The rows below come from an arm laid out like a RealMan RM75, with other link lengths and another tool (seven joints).
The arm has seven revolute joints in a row. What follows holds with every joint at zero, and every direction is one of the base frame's.
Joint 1 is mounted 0.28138 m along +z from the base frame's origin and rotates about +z.
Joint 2 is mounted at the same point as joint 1 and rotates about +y.
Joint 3 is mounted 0.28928 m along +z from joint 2 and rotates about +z.
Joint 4 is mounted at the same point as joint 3 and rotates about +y.
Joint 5 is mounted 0.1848 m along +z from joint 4 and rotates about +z.
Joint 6 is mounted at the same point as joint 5 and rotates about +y.
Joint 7 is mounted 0.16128 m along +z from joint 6 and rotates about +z.
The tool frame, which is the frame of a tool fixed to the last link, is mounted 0.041 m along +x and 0.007 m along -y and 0.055 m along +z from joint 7; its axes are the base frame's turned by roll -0.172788, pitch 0 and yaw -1.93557 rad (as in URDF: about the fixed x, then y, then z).
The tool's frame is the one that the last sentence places.
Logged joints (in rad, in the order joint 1, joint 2, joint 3, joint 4, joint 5, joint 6, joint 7), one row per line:
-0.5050 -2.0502 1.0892 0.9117 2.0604 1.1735 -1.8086
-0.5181 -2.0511 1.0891 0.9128 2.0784 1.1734 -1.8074
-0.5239 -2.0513 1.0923 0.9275 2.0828 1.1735 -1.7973
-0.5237 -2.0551 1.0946 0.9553 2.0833 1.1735 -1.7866
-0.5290 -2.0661 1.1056 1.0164 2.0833 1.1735 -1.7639
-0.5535 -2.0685 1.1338 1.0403 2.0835 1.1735 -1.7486
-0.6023 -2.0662 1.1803 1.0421 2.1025 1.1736 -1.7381
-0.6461 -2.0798 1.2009 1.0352 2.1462 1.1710 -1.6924
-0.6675 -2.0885 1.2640 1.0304 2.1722 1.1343 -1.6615
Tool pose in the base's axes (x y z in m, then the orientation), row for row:
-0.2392 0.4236 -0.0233 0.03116 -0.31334 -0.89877 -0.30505
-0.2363 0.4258 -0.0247 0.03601 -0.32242 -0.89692 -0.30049
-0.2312 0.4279 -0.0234 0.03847 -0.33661 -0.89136 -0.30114
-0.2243 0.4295 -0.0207 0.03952 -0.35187 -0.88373 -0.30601
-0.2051 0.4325 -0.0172 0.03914 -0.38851 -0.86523 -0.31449
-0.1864 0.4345 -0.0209 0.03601 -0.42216 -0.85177 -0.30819
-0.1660 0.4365 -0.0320 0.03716 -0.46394 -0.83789 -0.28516
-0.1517 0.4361 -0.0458 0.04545 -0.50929 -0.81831 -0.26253
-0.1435 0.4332 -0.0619 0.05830 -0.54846 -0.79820 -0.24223
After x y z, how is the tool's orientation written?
As a quaternion, w x y z.
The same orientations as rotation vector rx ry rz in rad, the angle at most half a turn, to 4 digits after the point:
-0.9653 -2.7689 -0.9398
-0.9903 -2.7549 -0.9230
-1.0324 -2.7337 -0.9236
-1.0785 -2.7086 -0.9379
-1.1910 -2.6525 -0.9641
-1.2967 -2.6162 -0.9466
-1.4240 -2.5718 -0.8753
-1.5553 -2.4990 -0.8017
-1.6619 -2.4186 -0.7340

